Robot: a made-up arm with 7 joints. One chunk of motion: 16 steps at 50 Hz.
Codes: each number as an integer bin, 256 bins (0 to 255) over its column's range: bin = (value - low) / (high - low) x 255, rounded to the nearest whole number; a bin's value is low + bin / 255 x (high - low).
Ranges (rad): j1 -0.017..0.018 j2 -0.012..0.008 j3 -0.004..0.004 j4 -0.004..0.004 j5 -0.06..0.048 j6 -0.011..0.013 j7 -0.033..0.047
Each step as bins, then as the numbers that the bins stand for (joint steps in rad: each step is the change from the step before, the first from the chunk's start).
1 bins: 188 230 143 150 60 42 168
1 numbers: 0.00880 0.00604 0.00049 0.00071 -0.03459 -0.00705 0.01971
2 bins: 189 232 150 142 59 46 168
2 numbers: 0.00894 0.00620 0.00071 0.00045 -0.03501 -0.00667 0.01971
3 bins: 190 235 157 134 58 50 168
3 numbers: 0.00908 0.00643 0.00093 0.00020 -0.03544 -0.00629 0.01971
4 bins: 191 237 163 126 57 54 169
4 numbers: 0.00922 0.00659 0.00111 -0.00005 -0.03586 -0.00592 0.02002
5 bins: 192 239 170 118 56 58 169
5 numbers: 0.00935 0.00675 0.00133 -0.00030 -0.03628 -0.00554 0.02002
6 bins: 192 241 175 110 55 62 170
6 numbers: 0.00935 0.00690 0.00149 -0.00055 -0.03671 -0.00516 0.02033
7 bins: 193 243 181 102 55 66 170
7 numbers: 0.00949 0.00706 0.00168 -0.00080 -0.03671 -0.00479 0.02033
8 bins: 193 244 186 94 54 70 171
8 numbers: 0.00949 0.00714 0.00184 -0.00105 -0.03713 -0.00441 0.02065
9 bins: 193 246 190 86 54 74 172
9 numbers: 0.00949 0.00729 0.00196 -0.00130 -0.03713 -0.00404 0.02096
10 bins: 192 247 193 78 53 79 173
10 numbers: 0.00935 0.00737 0.00205 -0.00155 -0.03755 -0.00356 0.02127
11 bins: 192 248 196 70 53 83 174
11 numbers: 0.00935 0.00745 0.00215 -0.00180 -0.03755 -0.00319 0.02159
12 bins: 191 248 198 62 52 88 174
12 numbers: 0.00922 0.00745 0.00221 -0.00205 -0.03798 -0.00272 0.02159
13 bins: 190 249 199 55 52 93 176
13 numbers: 0.00908 0.00753 0.00224 -0.00227 -0.03798 -0.00225 0.02222
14 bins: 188 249 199 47 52 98 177
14 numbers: 0.00880 0.00753 0.00224 -0.00253 -0.03798 -0.00178 0.02253
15 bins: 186 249 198 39 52 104 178
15 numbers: 0.00853 0.00753 0.00221 -0.00278 -0.03798 -0.00121 0.02284
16 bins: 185 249 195 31 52 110 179
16 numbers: 0.00839 0.00753 0.00212 -0.00303 -0.03798 -0.00065 0.02316
